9 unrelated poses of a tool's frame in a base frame.
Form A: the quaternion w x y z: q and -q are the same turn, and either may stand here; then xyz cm.
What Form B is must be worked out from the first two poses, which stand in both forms.
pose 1, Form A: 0.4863 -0.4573 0.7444 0.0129 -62.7 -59.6 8.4
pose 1, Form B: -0.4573 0.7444 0.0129 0.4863 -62.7 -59.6 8.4
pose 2, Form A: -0.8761 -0.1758 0.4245 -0.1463 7.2 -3.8 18.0
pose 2, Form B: 0.1758 -0.4245 0.1463 0.8761 7.2 -3.8 18.0
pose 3, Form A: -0.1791 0.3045 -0.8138 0.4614 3.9 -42.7 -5.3
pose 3, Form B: -0.3045 0.8138 -0.4614 0.1791 3.9 -42.7 -5.3
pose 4, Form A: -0.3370 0.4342 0.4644 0.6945 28.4 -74.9 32.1
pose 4, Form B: -0.4342 -0.4644 -0.6945 0.3370 28.4 -74.9 32.1
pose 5, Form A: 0.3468 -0.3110 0.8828 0.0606 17.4 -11.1 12.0
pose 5, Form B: -0.3110 0.8828 0.0606 0.3468 17.4 -11.1 12.0
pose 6, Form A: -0.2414 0.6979 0.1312 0.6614 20.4 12.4 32.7
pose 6, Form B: -0.6979 -0.1312 -0.6614 0.2414 20.4 12.4 32.7
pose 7, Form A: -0.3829 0.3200 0.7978 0.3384 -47.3 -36.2 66.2
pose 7, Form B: -0.3200 -0.7978 -0.3384 0.3829 -47.3 -36.2 66.2
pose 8, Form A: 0.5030 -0.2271 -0.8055 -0.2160 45.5 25.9 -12.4
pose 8, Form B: -0.2271 -0.8055 -0.2160 0.5030 45.5 25.9 -12.4
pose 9, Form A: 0.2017 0.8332 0.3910 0.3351 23.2 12.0 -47.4
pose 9, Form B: 0.8332 0.3910 0.3351 0.2017 23.2 12.0 -47.4
